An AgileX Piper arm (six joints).
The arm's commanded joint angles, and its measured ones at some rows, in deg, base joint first. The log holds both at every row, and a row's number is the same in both.
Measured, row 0:
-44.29 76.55 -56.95 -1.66 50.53 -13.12
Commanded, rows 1 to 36:
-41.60 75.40 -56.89 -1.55 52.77 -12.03
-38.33 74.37 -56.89 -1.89 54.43 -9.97
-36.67 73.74 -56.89 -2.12 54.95 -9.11
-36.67 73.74 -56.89 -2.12 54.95 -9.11
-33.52 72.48 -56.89 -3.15 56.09 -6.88
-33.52 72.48 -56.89 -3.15 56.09 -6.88
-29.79 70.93 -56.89 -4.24 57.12 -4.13
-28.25 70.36 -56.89 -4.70 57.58 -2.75
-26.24 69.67 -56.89 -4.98 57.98 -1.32
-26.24 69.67 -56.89 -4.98 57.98 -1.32
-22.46 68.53 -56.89 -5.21 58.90 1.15
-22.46 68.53 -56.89 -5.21 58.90 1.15
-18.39 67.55 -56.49 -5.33 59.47 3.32
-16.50 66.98 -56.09 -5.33 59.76 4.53
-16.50 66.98 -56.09 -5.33 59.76 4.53
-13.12 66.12 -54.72 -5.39 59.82 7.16
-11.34 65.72 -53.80 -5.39 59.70 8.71
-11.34 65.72 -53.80 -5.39 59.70 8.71
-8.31 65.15 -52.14 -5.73 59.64 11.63
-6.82 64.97 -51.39 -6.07 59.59 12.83
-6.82 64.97 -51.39 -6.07 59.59 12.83
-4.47 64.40 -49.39 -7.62 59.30 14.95
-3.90 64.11 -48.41 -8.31 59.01 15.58
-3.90 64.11 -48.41 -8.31 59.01 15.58
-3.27 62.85 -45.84 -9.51 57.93 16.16
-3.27 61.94 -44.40 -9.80 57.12 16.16
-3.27 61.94 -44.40 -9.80 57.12 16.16
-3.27 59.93 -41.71 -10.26 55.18 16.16
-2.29 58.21 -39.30 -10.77 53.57 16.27
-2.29 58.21 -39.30 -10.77 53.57 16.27
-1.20 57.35 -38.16 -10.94 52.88 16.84
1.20 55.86 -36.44 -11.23 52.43 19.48
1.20 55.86 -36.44 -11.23 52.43 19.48
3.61 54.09 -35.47 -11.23 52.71 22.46
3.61 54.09 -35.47 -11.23 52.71 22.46
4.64 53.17 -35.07 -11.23 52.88 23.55
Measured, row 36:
2.46 55.41 -36.33 -10.66 53.34 20.23
